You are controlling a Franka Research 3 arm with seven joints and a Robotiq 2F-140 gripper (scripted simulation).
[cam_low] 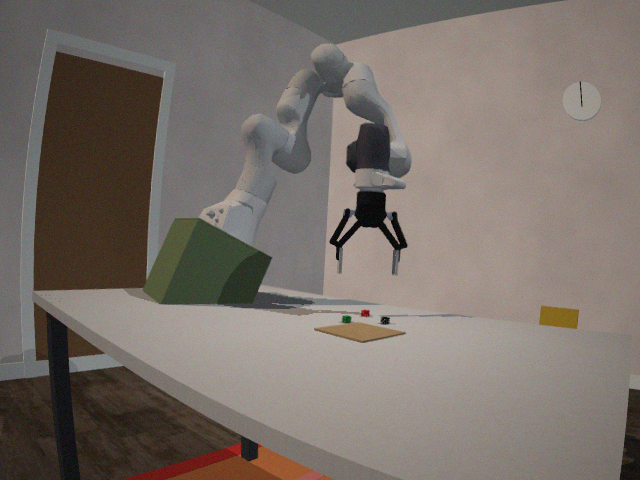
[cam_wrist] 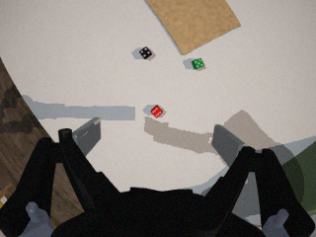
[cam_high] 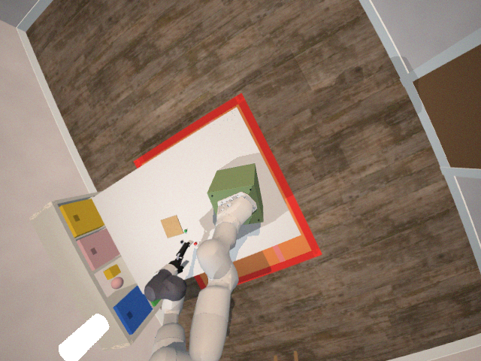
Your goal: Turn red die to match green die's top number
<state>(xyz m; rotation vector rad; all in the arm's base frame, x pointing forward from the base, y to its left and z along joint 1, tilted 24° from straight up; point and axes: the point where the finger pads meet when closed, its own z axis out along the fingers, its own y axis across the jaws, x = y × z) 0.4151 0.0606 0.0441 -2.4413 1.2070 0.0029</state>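
My gripper is now 11 cm above the red die. Also, from my hand: green die: 1 cm ahead, 12 cm to the right, 11 cm below; then tan mat: 9 cm ahead, 20 cm to the right, 12 cm below; then black die: 9 cm ahead, 7 cm to the right, 11 cm below.
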